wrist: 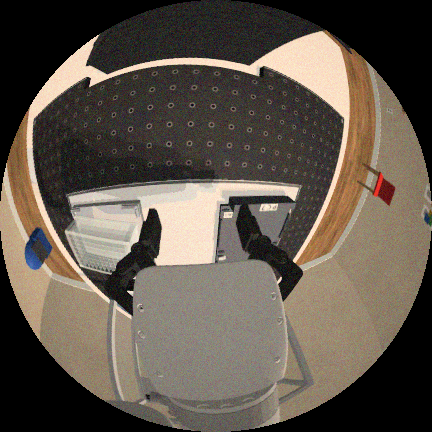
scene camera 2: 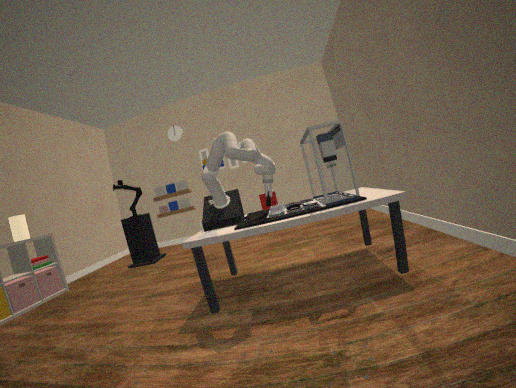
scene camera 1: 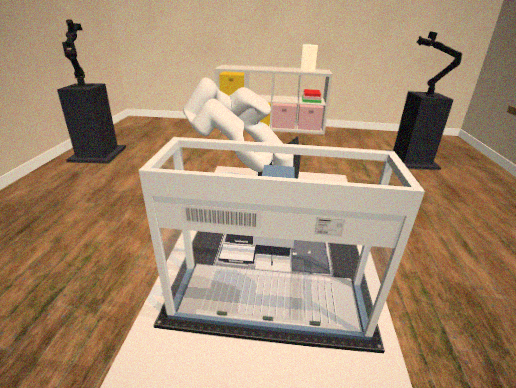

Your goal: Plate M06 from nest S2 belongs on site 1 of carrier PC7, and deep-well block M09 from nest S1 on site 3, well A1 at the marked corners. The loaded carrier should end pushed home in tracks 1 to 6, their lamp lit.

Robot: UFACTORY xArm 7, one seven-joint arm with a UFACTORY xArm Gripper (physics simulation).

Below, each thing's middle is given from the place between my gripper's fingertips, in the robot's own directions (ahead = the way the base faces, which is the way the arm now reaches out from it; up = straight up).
Right now the clear well plate (wrist: pixel 97 243) is 50 mm ahead of my hand, 160 mm to the right of it and 20 mm below it. From my hand the other things lie so: grey carrier (wrist: pixel 271 212) (170 mm ahead, 90 mm to the left, 40 mm below).
